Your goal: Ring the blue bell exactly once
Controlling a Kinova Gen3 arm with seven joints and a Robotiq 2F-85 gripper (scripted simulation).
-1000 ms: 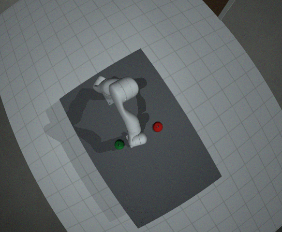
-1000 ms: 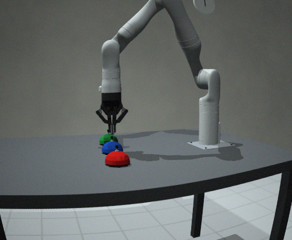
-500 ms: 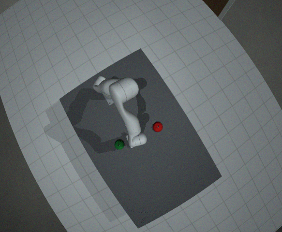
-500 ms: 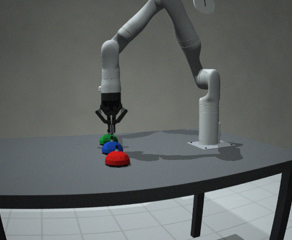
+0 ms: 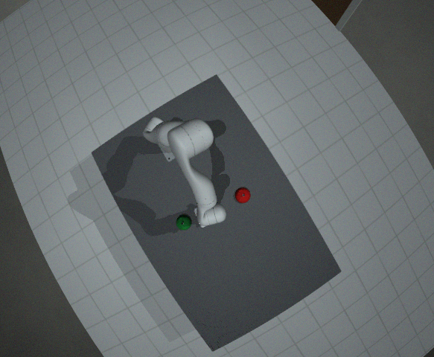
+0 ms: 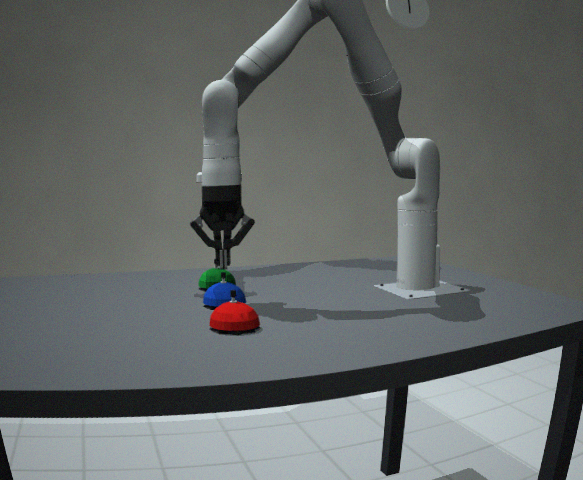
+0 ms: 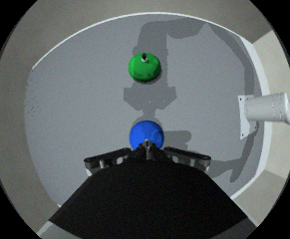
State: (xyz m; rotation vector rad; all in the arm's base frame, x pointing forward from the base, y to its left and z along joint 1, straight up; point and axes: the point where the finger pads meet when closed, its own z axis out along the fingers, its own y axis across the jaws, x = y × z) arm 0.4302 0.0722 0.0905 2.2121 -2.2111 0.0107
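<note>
Now: the blue bell 5 cm below my hand. The rest, counted from my hand: red bell 18 cm to the left, 5 cm below; then green bell 18 cm to the right, 5 cm below.
</note>
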